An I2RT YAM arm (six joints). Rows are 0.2 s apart.
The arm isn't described. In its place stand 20 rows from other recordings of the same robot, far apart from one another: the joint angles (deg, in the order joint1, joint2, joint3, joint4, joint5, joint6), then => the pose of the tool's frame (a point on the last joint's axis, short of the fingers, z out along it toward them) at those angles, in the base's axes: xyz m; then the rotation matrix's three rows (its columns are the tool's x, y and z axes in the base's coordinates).
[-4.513 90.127 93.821 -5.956 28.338 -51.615] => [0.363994 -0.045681 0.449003], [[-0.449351 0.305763 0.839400], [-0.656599 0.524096 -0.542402], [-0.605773 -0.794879 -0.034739]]
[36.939 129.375 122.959 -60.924 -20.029 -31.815] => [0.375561 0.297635 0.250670], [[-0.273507 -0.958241 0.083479], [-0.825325 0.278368 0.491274], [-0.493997 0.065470 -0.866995]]
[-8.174 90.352 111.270 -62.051 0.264 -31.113] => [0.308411 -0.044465 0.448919], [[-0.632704 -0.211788 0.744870], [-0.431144 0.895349 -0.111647], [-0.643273 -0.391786 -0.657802]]
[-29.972 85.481 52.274 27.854 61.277 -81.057] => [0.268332 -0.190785 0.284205], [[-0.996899 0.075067 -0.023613], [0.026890 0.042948 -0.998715], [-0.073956 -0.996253 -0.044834]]
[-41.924 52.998 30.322 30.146 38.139 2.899] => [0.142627 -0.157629 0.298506], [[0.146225 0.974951 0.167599], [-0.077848 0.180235 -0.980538], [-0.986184 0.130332 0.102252]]
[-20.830 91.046 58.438 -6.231 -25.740 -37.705] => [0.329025 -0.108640 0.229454], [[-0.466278 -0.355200 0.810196], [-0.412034 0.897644 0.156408], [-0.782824 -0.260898 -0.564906]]
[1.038 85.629 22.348 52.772 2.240 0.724] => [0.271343 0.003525 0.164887], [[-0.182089 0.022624 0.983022], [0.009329 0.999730 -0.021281], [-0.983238 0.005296 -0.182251]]
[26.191 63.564 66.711 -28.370 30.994 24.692] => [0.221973 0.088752 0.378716], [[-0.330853 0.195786 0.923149], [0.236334 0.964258 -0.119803], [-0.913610 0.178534 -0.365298]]
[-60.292 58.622 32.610 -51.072 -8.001 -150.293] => [0.080354 -0.130830 0.178878], [[0.000957 -0.973050 0.230590], [-0.991913 -0.030189 -0.123273], [0.126912 -0.228608 -0.965211]]
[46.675 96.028 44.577 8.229 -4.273 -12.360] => [0.222520 0.239793 0.146836], [[-0.295734 -0.845607 0.444398], [-0.624653 0.523147 0.579764], [-0.722738 -0.106139 -0.682923]]
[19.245 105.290 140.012 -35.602 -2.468 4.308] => [0.345387 0.122205 0.555339], [[-0.042249 -0.367818 0.928937], [0.064740 0.926806 0.369919], [-0.997007 0.075769 -0.015344]]
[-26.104 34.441 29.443 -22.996 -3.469 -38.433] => [0.134112 -0.063313 0.249823], [[-0.573357 0.044449 0.818099], [-0.410004 0.848937 -0.333472], [-0.709337 -0.526622 -0.468519]]
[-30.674 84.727 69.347 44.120 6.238 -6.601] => [0.293714 -0.178712 0.421854], [[0.343101 0.632710 0.694233], [-0.336371 0.772844 -0.538114], [-0.877004 -0.048893 0.477989]]
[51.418 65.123 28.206 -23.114 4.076 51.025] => [0.123938 0.151298 0.158948], [[-0.928779 -0.056511 0.366301], [0.079233 0.935187 0.345177], [-0.362066 0.349616 -0.864105]]
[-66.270 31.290 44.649 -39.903 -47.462 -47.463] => [0.066927 -0.087064 0.321774], [[-0.382169 0.106581 0.917925], [-0.368526 0.893341 -0.257159], [-0.847428 -0.436558 -0.302130]]
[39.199 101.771 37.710 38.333 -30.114 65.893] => [0.243969 0.222018 0.132385], [[-0.956152 -0.059296 0.286807], [0.239087 0.407556 0.881326], [-0.169149 0.911253 -0.375508]]
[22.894 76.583 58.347 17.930 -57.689 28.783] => [0.267647 0.145686 0.350117], [[-0.479312 -0.862260 0.163612], [0.076963 0.144408 0.986521], [-0.874264 0.485443 -0.002855]]
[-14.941 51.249 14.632 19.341 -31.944 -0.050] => [0.185238 -0.029935 0.190466], [[-0.286700 -0.269609 0.919301], [0.075738 0.950202 0.302292], [-0.955022 0.156293 -0.252003]]
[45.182 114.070 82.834 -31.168 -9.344 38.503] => [0.291110 0.301166 0.182088], [[-0.957605 -0.200349 0.207010], [-0.092191 0.893904 0.438677], [-0.272936 0.400994 -0.874477]]
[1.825 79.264 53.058 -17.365 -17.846 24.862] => [0.294802 0.020309 0.244160], [[-0.731107 0.060777 0.679550], [0.377112 0.866041 0.328268], [-0.568567 0.496265 -0.656089]]
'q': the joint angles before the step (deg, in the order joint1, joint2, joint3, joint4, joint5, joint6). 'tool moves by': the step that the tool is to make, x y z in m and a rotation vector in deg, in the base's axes. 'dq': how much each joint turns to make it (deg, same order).
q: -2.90, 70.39, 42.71, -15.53, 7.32, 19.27
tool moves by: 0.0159, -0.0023, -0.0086, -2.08, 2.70, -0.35
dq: -0.09, 5.16, 2.23, 0.54, 1.74, -1.42
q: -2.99, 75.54, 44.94, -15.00, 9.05, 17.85
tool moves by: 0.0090, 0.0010, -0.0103, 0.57, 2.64, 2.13
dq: 0.08, 3.50, 0.99, 0.01, -1.72, -1.21
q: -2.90, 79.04, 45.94, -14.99, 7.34, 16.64
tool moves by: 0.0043, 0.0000, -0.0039, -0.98, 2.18, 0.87
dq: 0.08, 1.80, 1.10, -1.25, 0.30, -1.32
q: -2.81, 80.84, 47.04, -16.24, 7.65, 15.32
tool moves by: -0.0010, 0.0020, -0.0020, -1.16, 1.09, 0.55
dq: 0.51, 0.15, -0.11, -0.67, 0.90, -0.81
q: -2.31, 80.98, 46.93, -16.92, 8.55, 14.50
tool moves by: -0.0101, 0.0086, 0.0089, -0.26, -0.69, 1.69
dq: 1.74, -3.37, -0.75, -1.91, 0.22, -0.11
